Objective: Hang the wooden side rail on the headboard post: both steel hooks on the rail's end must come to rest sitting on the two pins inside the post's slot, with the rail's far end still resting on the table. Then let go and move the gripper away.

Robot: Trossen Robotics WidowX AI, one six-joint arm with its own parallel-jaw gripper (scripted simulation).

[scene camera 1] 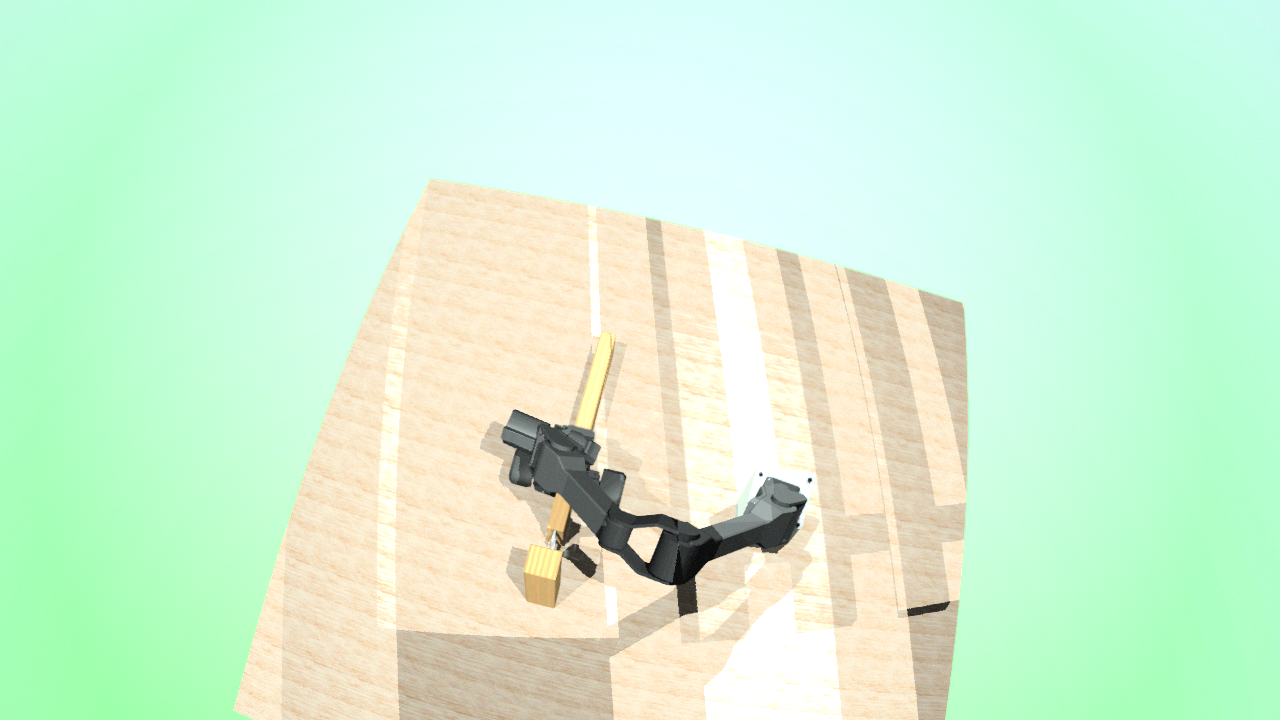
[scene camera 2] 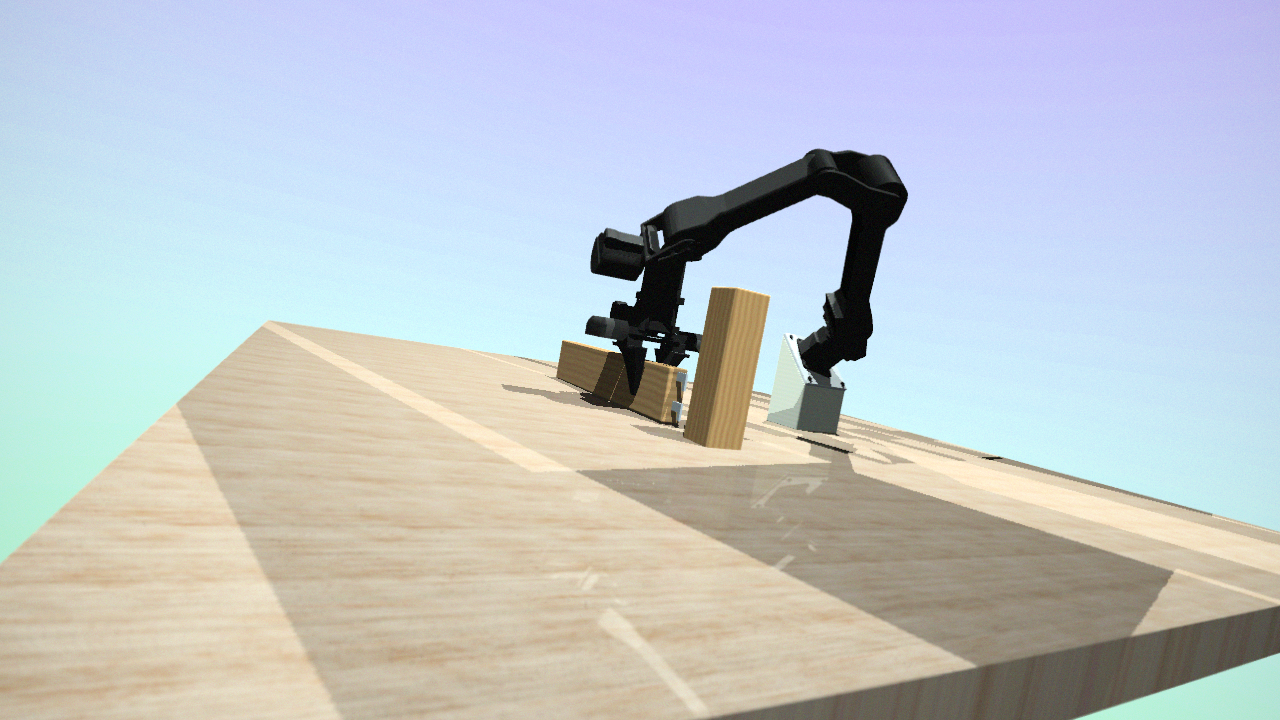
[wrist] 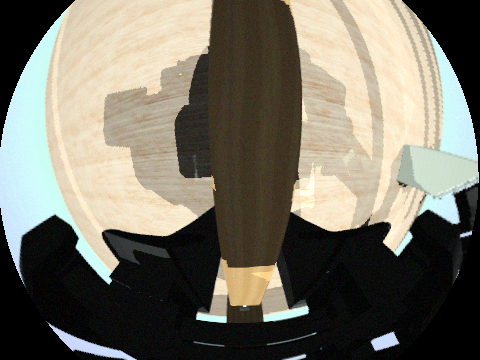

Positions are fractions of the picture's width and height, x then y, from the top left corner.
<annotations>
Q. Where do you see a headboard post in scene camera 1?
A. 0.42, 0.80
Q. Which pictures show the gripper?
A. Scene camera 1, scene camera 2 and the wrist view: all of them.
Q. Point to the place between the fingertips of the gripper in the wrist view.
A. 0.51, 0.57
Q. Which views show the wooden side rail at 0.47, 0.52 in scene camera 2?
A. Scene camera 1, scene camera 2 and the wrist view: all of them.
</annotations>
